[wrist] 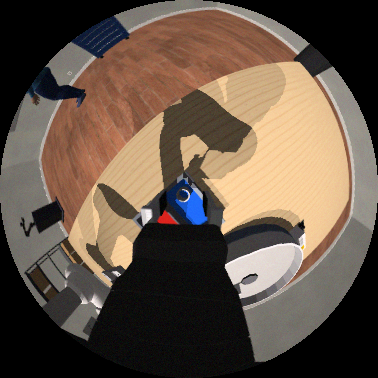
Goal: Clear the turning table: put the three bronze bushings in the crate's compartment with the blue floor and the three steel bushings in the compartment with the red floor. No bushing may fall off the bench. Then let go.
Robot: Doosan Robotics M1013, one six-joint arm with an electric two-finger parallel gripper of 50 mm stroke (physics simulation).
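Observation:
My gripper is open, its fingers wide apart over the crate's blue-floored compartment. A ring-shaped bushing stands on the blue floor between the spread fingers; its metal is too shaded to name surely. Part of the red floor shows to the left, with no bushing on the visible part. The near part of the crate is hidden by the black gripper body. The turning table, a pale disc with a dark rim, is at the lower right. A dark oval spot shows on it, and no bushing shows on its visible part. Its left part is hidden.
The wooden bench bears the crate and turning table, with arm shadows across it. Its curved edge borders the brick-red floor. A small dark device stands at the turning table's far side. A person stands at the upper left.

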